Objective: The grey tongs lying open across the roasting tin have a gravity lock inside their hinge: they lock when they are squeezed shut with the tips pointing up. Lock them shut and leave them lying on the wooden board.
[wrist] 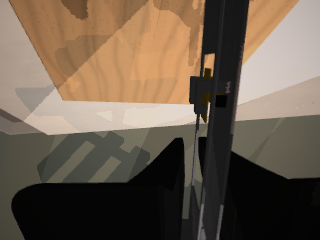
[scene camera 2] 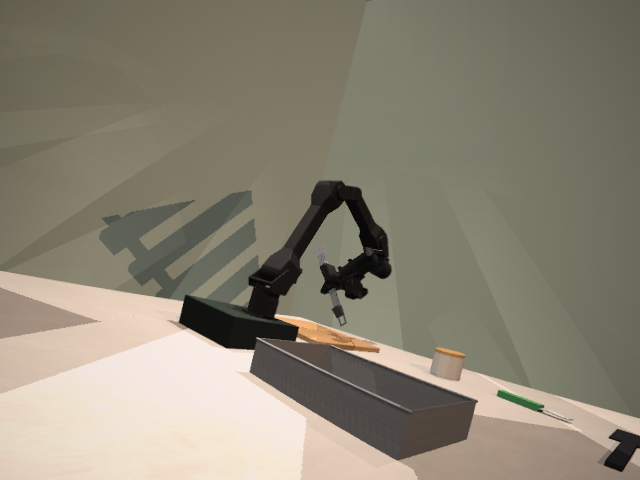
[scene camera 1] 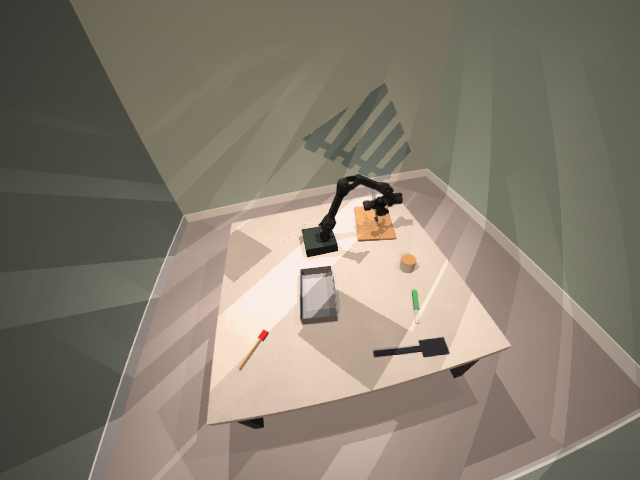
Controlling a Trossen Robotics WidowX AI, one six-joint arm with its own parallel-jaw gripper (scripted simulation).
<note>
I see my gripper [scene camera 2: 322, 292], a cork-lidded jar [scene camera 2: 447, 364], a black spatula [scene camera 1: 429, 347], a wooden board [scene camera 2: 311, 332] and a grey roasting tin [scene camera 2: 402, 416].
My gripper is seen too in the wrist view [wrist: 190, 144]. The wooden board is seen too in the wrist view [wrist: 102, 58] and in scene camera 1 [scene camera 1: 367, 230]. The grey roasting tin shows as well in scene camera 1 [scene camera 1: 318, 304]. The wrist view misses the cork-lidded jar: it is out of frame. The wrist view misses the black spatula: it is out of frame.
</note>
